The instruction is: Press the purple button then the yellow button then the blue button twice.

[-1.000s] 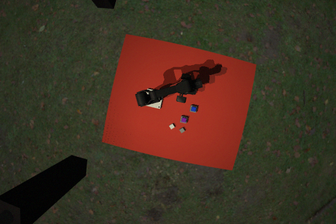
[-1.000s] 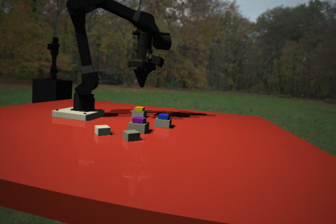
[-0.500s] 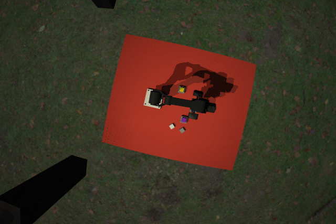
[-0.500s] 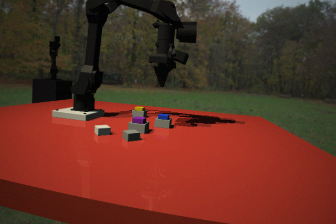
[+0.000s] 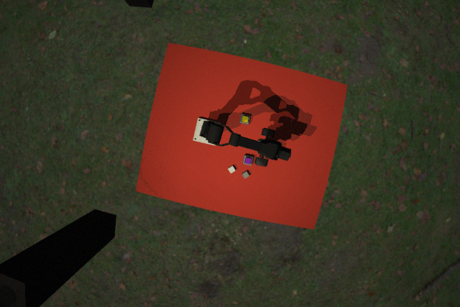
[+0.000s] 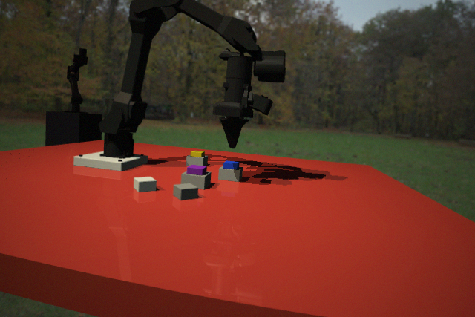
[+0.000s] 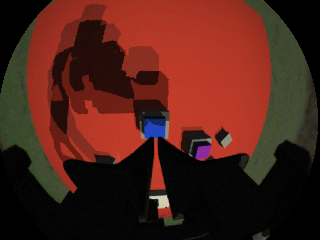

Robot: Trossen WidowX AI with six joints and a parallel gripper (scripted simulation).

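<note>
My gripper tip is 4 cm above the blue button. Also, from my gripper tip: purple button: 6 cm behind, 9 cm to the right, 4 cm below; then yellow button: 11 cm behind, 13 cm to the left, 4 cm below; then grey block: 5 cm behind, 18 cm to the right, 6 cm below.
</note>
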